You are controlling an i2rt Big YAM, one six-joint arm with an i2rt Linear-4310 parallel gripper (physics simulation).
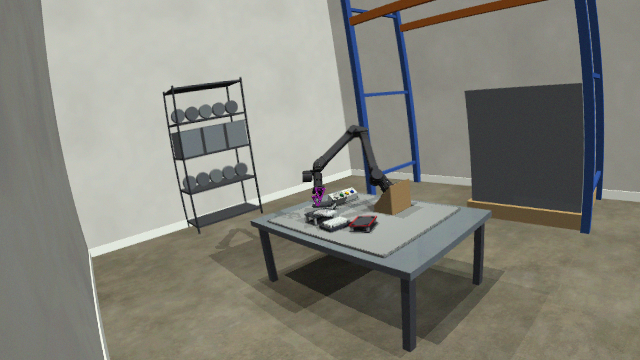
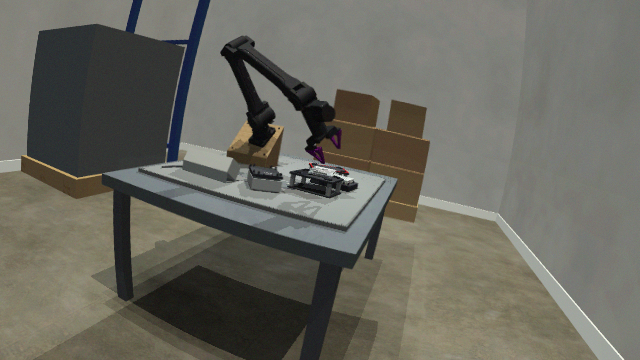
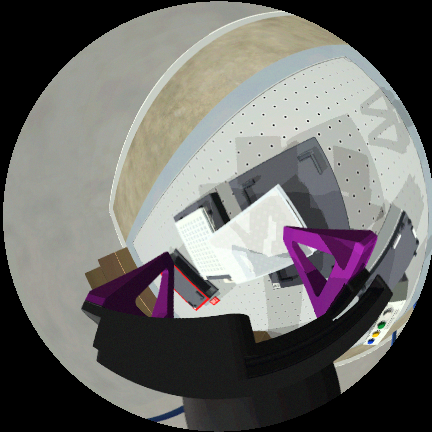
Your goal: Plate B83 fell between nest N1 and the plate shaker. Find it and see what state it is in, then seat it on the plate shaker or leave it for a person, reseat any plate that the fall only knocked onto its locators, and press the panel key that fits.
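Frame: origin at the arm's base, x ahead, y left, z up, level; metres.
Seen in the pictures: gripper, between the fingertips: (image 1: 318,203) (image 2: 331,156) (image 3: 227,246); arm's base, origin of its link: (image 1: 390,191) (image 2: 262,136).
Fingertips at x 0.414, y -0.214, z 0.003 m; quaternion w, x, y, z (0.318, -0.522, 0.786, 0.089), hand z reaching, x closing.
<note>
Pixels of each thing's middle, then the offset from my fingertips to it. "*": a spot on its surface instead.
- well plate, middle of its body: (image 3: 201,246) (image 1: 335,221) 0.135 m left, 0.009 m back, 0.094 m down
- key panel, middle of its body: (image 2: 210,163) (image 1: 342,196) 0.239 m right, 0.367 m back, 0.087 m down
- red-edged dark tray, middle of its body: (image 3: 184,282) (image 2: 328,171) (image 1: 363,223) 0.292 m left, 0.096 m back, 0.106 m down
- grey block with a black top, a spot on its surface: (image 3: 397,245) * 0.194 m right, 0.118 m back, 0.074 m down
- panel's grey sloped housing, a spot on its surface: (image 2: 210,166) * 0.282 m right, 0.336 m back, 0.088 m down
My gripper (image 1: 318,204) (image 2: 331,154) (image 3: 227,246) is open and empty, fingers spread above the plates. A pale, partly see-through plate (image 3: 260,235) lies skewed across the raised black stand (image 2: 316,184) (image 3: 322,167); its near edge overlaps the white well plate beside it. That well plate (image 1: 334,223) (image 3: 194,237) sits on a low dark base. I cannot read the labels, so which plate is B83, and which fixtures are nest N1 and the shaker, I cannot tell. The key panel (image 1: 344,194) (image 3: 382,326) shows green, yellow and blue keys.
A red-edged dark tray (image 1: 363,223) (image 3: 189,288) stands beside the well plate. A grey block with a black top (image 2: 265,181) (image 3: 397,245) stands at the stand's other side. The panel's grey sloped housing (image 2: 210,166) is beyond that block. The arm's wooden mount (image 1: 395,197) (image 2: 255,145) stands on the table.
</note>
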